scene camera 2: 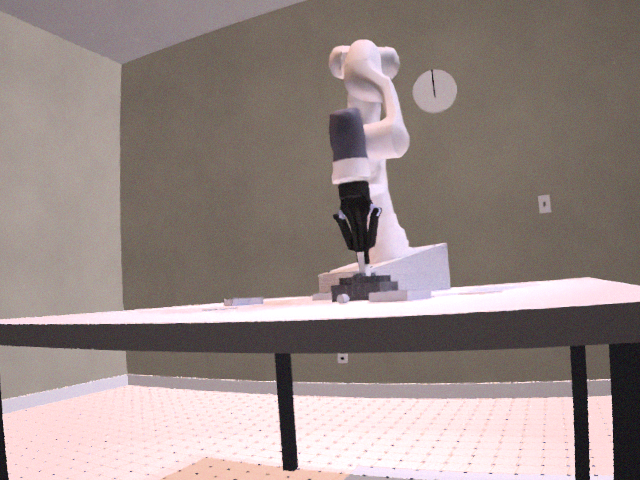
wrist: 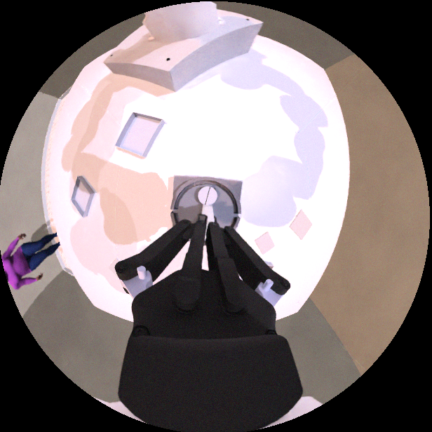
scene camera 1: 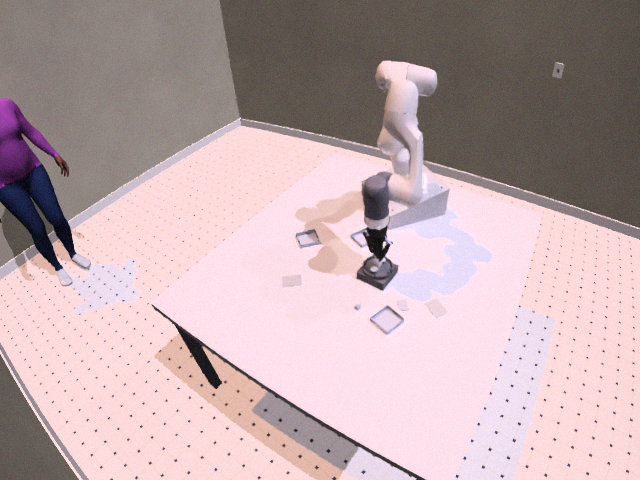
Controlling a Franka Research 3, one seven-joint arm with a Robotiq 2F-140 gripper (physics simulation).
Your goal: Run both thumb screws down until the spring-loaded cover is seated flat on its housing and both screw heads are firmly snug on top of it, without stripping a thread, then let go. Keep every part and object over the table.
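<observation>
A dark square housing (scene camera 1: 366, 279) (scene camera 2: 339, 292) (wrist: 181, 183) stands on the table with a round, dark-rimmed cover on it. In the wrist view a pale round screw head (wrist: 206, 194) with a thin dark line across it sits inside the ring. In scene camera 1 a pale round head (scene camera 1: 374, 268) shows beside the fingertips; I cannot tell if it is the same one. The other screw is hidden or unclear. My gripper (scene camera 1: 381, 258) (scene camera 2: 364, 261) (wrist: 205, 211) is shut and points down, its tips low over the cover, close to a screw head. Contact and the cover's seating are too small to tell.
One shallow tray (scene camera 1: 308, 246) lies left of the housing, another (scene camera 1: 387, 332) in front, a third (scene camera 1: 355, 241) (wrist: 130, 152) behind. A small pale knob (scene camera 1: 357, 307) (scene camera 2: 342, 298) and flat tiles (scene camera 1: 291, 280) (scene camera 1: 435, 307) lie nearby. A person (scene camera 1: 20, 149) stands at the left.
</observation>
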